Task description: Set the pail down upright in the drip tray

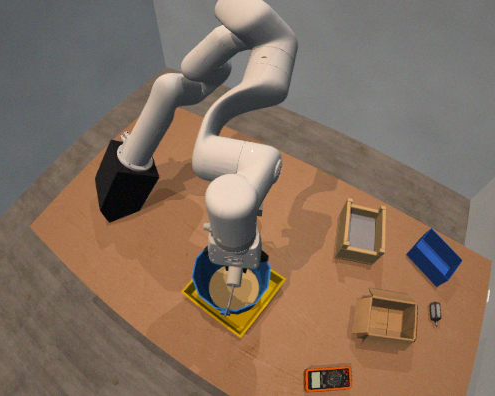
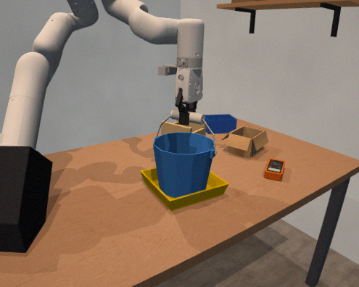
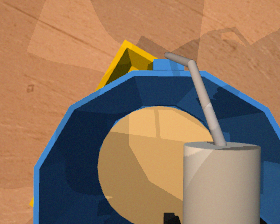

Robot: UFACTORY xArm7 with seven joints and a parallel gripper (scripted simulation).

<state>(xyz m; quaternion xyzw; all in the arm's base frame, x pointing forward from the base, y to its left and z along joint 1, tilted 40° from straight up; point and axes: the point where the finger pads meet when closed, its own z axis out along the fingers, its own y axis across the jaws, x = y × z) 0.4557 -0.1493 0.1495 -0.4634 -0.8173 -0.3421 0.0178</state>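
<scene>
The blue pail is 10 mm behind my hand, 10 mm to the right of it and 100 mm below it. Round my hand: wooden crate (170 mm ahead, 390 mm to the left, 200 mm below); orange multimeter (370 mm ahead, 30 mm to the right, 230 mm below); yellow drip tray (10 mm behind, 10 mm to the right, 230 mm below).
</scene>
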